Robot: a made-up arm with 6 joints.
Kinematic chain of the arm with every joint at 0, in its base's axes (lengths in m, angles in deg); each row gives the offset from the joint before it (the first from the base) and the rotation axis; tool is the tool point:
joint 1: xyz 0 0 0.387 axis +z
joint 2: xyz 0 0 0 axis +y
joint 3: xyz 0 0 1.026 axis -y
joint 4: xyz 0 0 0 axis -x
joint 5: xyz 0.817 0 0 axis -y
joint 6: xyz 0 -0.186 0 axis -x
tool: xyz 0 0 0
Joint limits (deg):
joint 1: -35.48..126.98
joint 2: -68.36..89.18
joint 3: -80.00..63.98
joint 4: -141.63..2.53
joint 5: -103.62..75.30
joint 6: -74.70..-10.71
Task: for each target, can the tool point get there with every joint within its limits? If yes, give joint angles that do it. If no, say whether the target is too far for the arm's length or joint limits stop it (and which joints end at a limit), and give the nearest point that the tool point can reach.
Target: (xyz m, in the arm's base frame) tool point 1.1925 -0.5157 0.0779
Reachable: yes | joints -18.26 64.85 11.05 -51.38 -28.94 -62.26
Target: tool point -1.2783 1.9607 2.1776
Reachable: no: too far | nearest point -0.7100 1.2518 1.4813 | short by 1.145 m
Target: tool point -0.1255 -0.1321 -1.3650
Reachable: no: joint limits stop it (at a limit: joint 1, joint 2) | nearest point 0.4453 -0.4073 -0.3156 | short by 1.226 m
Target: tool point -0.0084 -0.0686 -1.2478
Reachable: no: joint limits stop it (at a limit: joint 1, joint 2) | nearest point 0.4684 -0.3663 -0.3158 | short by 1.088 m
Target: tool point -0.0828 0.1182 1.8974
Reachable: yes | joints -8.81 -35.13 29.40 -124.05 -74.35 -16.36
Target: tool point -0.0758 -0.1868 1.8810
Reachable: yes | joints 23.18 -37.07 26.17 -40.27 19.25 -30.82
